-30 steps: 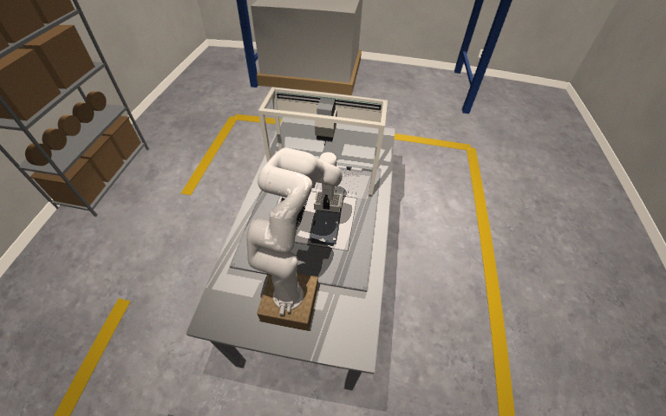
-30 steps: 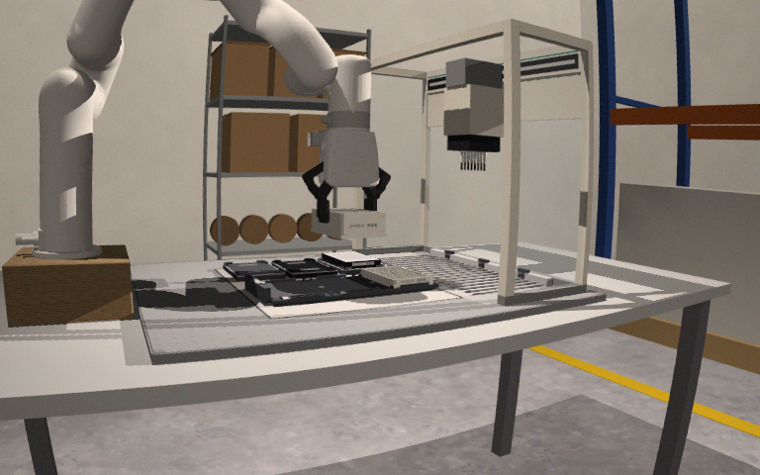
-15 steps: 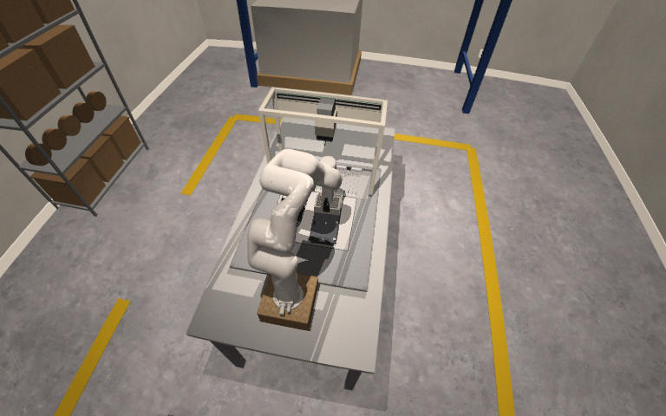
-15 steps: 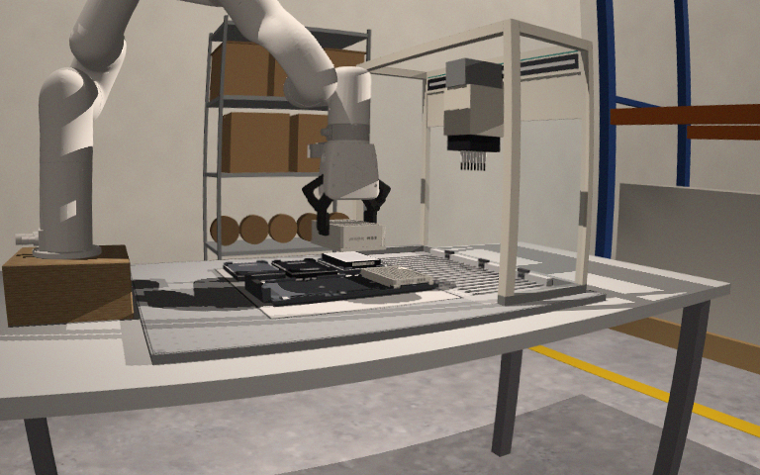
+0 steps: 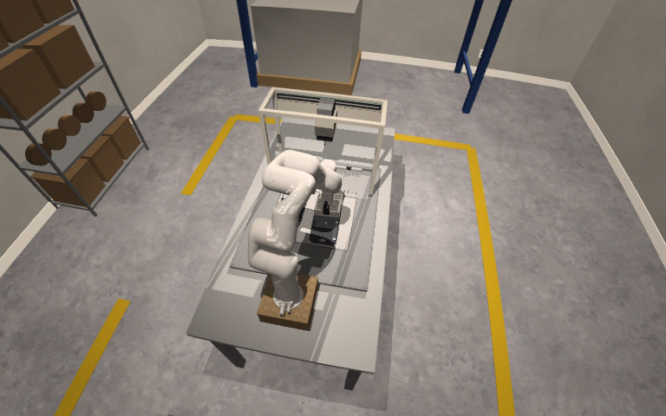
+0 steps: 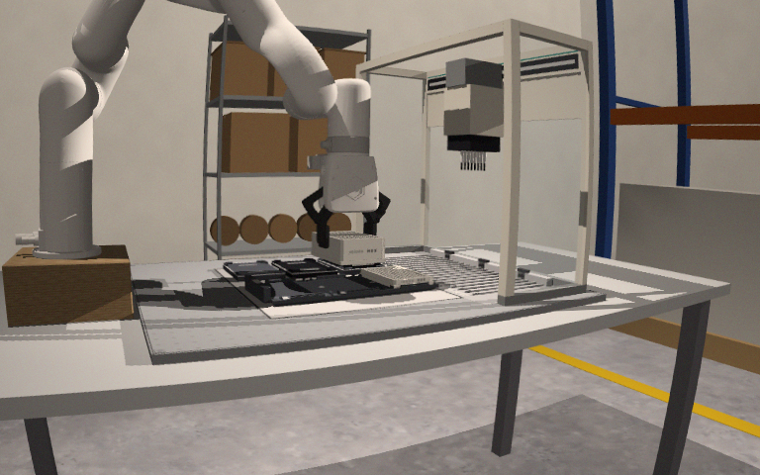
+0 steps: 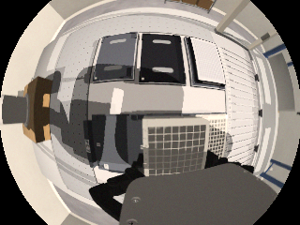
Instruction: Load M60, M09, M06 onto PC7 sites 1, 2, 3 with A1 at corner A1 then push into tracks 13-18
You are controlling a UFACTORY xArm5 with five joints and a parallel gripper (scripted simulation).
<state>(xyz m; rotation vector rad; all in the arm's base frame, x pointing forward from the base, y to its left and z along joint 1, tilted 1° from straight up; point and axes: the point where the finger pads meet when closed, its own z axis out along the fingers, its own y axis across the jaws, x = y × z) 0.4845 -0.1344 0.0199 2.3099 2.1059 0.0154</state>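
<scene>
Now: the carrier PC7 7 cm below my hand and 1 cm behind it. Also, from my hand: plate nest S2: 20 cm to the left, 8 cm below, 1 cm ahead; dark nest S1: 22 cm to the left, 9 cm behind, 8 cm below; 96-well plate M06: 10 cm ahead, 7 cm below, 1 cm to the right.
</scene>
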